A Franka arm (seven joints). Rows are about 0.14 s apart.
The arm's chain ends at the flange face. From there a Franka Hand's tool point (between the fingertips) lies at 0.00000 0.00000 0.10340 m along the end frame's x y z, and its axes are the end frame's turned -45 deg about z.
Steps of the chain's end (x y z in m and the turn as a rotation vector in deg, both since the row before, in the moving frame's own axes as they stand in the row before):
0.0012, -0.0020, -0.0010, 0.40, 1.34, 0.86
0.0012, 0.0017, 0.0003, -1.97, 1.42, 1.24
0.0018, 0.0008, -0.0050, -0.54, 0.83, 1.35
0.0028, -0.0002, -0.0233, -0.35, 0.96, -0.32
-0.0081, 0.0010, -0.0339, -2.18, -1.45, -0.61
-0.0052, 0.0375, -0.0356, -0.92, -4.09, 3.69
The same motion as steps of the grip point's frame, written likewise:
0.0045, 0.0007, -0.0010, -0.66, 1.23, 0.86
-0.0011, 0.0064, 0.0002, -2.40, -0.39, 1.24
0.0011, 0.0036, -0.0050, -0.97, 0.21, 1.35
0.0029, 0.0035, -0.0233, -0.93, 0.43, -0.32
-0.0111, -0.0041, -0.0340, -0.52, -2.57, -0.61
-0.0364, 0.0186, -0.0359, 2.24, -3.54, 3.69

